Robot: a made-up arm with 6 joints. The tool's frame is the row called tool. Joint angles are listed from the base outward.
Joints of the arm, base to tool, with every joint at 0 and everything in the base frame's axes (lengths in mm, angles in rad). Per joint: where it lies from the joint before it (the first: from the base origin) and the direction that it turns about. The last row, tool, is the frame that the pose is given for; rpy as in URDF.
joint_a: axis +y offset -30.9 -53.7 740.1
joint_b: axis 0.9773 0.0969 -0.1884 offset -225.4 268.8 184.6
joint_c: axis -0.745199 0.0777 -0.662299 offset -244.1 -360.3 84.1
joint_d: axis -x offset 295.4 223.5 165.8
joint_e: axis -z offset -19.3 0.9 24
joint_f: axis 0.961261 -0.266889 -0.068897 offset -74.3 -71.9 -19
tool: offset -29.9 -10 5.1 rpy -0.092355 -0.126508 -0.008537
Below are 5 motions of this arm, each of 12 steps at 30 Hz.
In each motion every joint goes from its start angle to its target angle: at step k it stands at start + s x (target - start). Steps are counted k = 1, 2, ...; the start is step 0. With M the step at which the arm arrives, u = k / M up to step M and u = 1 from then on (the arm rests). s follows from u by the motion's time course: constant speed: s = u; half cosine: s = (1 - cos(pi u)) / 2; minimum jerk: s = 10 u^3 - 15 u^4 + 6 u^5.
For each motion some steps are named. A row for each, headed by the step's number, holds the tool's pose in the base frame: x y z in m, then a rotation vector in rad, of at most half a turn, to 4 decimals.
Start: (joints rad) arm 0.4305 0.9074 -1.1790 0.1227 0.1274 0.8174
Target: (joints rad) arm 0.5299 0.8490 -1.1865 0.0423 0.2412 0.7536
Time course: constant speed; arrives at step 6
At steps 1, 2, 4, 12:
1: -0.3722 -0.2471 1.1203 2.3208 -0.1617 -0.3855
2: -0.3649 -0.2471 1.1311 2.3093 -0.1321 -0.4162
4: -0.3494 -0.2472 1.1525 2.2850 -0.0719 -0.4764
12: -0.3328 -0.2473 1.1733 2.2591 -0.0101 -0.5349

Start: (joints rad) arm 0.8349 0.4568 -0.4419 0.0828 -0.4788 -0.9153
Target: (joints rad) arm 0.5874 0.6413 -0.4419 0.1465 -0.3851 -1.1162
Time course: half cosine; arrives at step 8
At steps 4, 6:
4: -0.0467 -0.1671 1.2065 -0.1555 0.2735 0.6141
6: -0.1056 -0.1750 1.1919 -0.2253 0.2155 0.5747

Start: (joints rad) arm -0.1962 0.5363 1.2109 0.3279 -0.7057 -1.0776
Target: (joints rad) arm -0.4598 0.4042 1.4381 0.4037 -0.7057 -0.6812
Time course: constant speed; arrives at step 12
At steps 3, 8, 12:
3: -0.2400 -0.1816 0.8879 -1.5035 0.7519 0.1796
8: -0.2546 -0.1902 0.8806 -1.4492 0.7190 -0.0192
12: -0.2678 -0.1969 0.8742 -1.3953 0.6788 -0.1821

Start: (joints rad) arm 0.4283 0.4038 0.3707 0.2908 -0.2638 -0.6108
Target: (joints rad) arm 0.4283 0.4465 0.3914 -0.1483 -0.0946 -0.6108
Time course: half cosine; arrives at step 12
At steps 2, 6, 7, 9, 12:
2: -0.1197 -0.0918 1.1417 -0.7618 0.6314 0.2685
6: -0.1377 -0.0901 1.1238 -0.5951 0.6222 0.1254
7: -0.1426 -0.0888 1.1186 -0.5444 0.6211 0.0835
9: -0.1506 -0.0857 1.1099 -0.4554 0.6209 0.0119
12: -0.1555 -0.0831 1.1044 -0.3965 0.6218 -0.0340

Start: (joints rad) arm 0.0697 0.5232 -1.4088 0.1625 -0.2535 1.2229
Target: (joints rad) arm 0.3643 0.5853 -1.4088 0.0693 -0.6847 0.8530
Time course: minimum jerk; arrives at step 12
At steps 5, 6, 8, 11, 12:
5: -0.3585 -0.2543 1.1293 2.5126 -0.2758 0.8548
6: -0.3336 -0.2527 1.1394 2.4857 -0.3165 0.8827
8: -0.2858 -0.2493 1.1566 2.4324 -0.4065 0.9269
11: -0.2516 -0.2468 1.1671 2.3919 -0.4795 0.9502
12: -0.2508 -0.2468 1.1673 2.3908 -0.4814 0.9507

